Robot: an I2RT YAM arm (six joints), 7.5 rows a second.
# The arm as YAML. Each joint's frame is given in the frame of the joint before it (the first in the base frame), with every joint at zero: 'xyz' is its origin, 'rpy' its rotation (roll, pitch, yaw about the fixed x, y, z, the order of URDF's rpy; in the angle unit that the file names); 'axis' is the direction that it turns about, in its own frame. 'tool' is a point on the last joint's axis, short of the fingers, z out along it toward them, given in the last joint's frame.
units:
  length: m
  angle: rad
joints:
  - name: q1
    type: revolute
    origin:
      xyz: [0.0, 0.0, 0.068]
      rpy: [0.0, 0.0, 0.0]
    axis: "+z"
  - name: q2
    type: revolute
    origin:
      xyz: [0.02, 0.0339, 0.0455]
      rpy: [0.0, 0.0, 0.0]
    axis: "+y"
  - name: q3
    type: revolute
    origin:
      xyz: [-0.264, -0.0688, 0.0]
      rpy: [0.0, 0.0, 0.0]
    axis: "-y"
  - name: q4
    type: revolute
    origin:
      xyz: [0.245, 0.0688, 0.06]
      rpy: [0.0, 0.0, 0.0]
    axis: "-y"
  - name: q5
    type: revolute
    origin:
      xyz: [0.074, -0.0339, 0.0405]
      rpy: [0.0, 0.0, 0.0]
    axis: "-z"
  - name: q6
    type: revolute
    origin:
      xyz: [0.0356, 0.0, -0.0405]
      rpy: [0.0, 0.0, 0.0]
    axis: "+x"
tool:
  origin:
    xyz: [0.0, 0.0, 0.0]
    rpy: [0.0, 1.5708, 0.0]
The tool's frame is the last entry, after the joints.
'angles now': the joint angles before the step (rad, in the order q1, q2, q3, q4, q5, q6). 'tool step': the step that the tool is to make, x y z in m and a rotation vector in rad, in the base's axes. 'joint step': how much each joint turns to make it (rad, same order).
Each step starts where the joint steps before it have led.
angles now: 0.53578 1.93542 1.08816 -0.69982 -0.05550 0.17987
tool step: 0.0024 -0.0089 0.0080 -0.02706 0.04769 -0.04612
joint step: -0.02766 -0.00600 0.02939 -0.08919 -0.00038 0.01849
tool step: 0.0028 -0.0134 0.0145 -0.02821 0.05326 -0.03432
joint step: -0.04111 -0.01906 0.03827 -0.11797 0.00038 -0.00678
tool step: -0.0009 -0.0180 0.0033 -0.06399 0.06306 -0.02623
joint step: -0.04690 -0.00182 0.00703 -0.09391 0.03319 -0.01637
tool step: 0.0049 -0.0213 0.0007 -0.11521 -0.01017 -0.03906
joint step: -0.05724 0.00088 0.00051 -0.03433 0.11179 0.00340
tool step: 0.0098 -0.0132 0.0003 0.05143 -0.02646 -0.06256
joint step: -0.05561 -0.00045 0.00509 0.03641 -0.04046 -0.00067
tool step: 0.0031 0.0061 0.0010 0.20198 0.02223 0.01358
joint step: -0.00640 0.00009 0.00589 0.03120 -0.19418 -0.04951
